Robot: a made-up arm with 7 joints. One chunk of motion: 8 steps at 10 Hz.
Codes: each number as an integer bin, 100 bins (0 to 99) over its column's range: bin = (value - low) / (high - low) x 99, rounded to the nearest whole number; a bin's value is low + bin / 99 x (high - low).
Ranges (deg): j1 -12..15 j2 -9..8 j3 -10..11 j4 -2..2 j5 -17..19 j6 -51..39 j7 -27..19
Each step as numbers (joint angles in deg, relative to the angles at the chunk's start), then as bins.
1 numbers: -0.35 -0.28 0.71 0.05 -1.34 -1.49 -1.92
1 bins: 43 51 50 51 43 54 54
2 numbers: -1.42 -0.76 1.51 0.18 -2.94 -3.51 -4.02
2 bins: 39 48 54 54 39 52 49
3 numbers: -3.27 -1.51 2.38 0.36 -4.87 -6.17 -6.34
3 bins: 32 44 58 58 33 49 44
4 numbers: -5.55 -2.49 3.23 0.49 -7.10 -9.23 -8.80
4 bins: 24 38 62 62 27 46 39
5 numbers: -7.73 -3.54 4.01 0.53 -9.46 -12.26 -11.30
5 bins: 16 32 66 63 21 43 34
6 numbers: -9.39 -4.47 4.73 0.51 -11.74 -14.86 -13.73
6 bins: 10 26 69 62 14 40 29
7 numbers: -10.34 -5.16 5.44 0.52 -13.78 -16.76 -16.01
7 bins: 6 22 73 62 9 38 24
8 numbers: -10.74 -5.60 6.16 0.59 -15.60 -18.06 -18.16
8 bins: 5 20 76 64 4 36 19
